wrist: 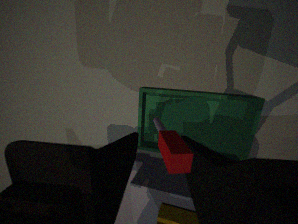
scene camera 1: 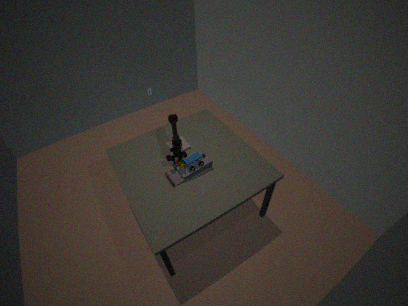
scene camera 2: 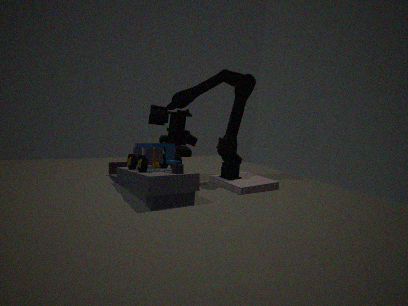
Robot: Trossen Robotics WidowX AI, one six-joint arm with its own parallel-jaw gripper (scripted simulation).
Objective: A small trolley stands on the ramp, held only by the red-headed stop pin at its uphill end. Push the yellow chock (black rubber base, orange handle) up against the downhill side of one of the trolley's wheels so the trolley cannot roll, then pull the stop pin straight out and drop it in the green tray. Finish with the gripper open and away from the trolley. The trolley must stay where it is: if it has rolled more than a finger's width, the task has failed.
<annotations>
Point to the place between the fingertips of my gripper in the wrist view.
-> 158, 139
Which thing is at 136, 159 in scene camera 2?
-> A blue trolley.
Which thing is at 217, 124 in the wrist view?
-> A green tray.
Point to a red-headed stop pin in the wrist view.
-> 177, 156
</annotations>
